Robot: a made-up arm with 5 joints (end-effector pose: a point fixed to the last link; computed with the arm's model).
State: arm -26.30 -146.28 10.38 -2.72 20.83
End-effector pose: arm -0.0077 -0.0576 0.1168 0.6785 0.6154 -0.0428 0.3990
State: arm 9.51 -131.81 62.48 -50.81 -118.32
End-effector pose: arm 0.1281 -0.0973 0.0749 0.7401 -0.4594 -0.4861 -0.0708
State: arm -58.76 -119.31 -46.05 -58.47 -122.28
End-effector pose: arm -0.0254 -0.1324 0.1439 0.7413 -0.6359 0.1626 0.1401
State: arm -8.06 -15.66 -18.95 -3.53 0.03
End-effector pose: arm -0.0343 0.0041 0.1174 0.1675 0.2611 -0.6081 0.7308
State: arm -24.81 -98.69 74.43 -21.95 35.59
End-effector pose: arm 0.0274 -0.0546 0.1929 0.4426 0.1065 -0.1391 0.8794
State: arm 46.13 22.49 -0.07 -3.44 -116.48
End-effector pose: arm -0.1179 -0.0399 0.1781 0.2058 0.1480 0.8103 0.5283
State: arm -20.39 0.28 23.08 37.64 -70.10
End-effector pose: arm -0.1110 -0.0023 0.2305 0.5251 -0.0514 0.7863 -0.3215
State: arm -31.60 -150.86 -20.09 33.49 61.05
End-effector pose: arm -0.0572 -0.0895 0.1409 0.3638 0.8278 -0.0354 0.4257
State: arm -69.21 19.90 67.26 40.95 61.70
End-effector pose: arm -0.0831 -0.0654 0.3230 0.5512 0.7395 -0.0014 -0.3865
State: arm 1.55 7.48 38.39 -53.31 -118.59
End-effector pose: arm -0.1074 -0.0994 0.2364 0.0209 0.1741 0.8817 0.4379
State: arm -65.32 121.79 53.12 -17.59 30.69
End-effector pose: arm 0.0025 -0.1245 0.1978 0.8400 0.3891 0.3677 -0.0882
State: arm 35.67 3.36 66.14 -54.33 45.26
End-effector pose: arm -0.1286 0.0297 0.0989 0.3443 -0.1552 -0.7726 0.5103
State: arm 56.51 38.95 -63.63 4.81 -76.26
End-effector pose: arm -0.0179 0.0839 0.1717 0.0383 0.1145 -0.9692 -0.2149
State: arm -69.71 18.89 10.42 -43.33 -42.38
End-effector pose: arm -0.0498 0.0093 0.2240 0.0349 -0.0610 0.6242 -0.7781
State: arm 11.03 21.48 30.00 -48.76 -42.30
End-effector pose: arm -0.0972 -0.0108 0.1857 0.0541 -0.1478 -0.9774 0.1414
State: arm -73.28 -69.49 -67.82 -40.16 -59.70
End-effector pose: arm -0.0288 -0.0683 0.1320 0.9358 -0.1343 -0.0160 0.3257
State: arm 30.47 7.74 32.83 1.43 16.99
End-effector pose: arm -0.0711 -0.0021 0.1312 0.0749 -0.3786 -0.7279 0.5668
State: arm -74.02 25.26 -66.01 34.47 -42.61
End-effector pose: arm -0.0246 -0.0368 0.1437 0.0755 -0.4598 0.3363 -0.8184
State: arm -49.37 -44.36 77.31 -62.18 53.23
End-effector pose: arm -0.0733 -0.0448 0.2305 0.3240 -0.0404 -0.1391 0.9349
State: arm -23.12 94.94 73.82 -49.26 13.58
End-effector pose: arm -0.0683 -0.0847 0.0658 0.6349 0.4469 0.5948 -0.2083
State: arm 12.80 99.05 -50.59 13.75 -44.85
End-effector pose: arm -0.0619 0.0695 0.1142 0.5096 0.1610 0.7131 -0.4538
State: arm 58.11 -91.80 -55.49 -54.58 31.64
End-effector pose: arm -0.0564 0.0400 0.1377 0.1062 -0.9913 -0.0156 0.0766
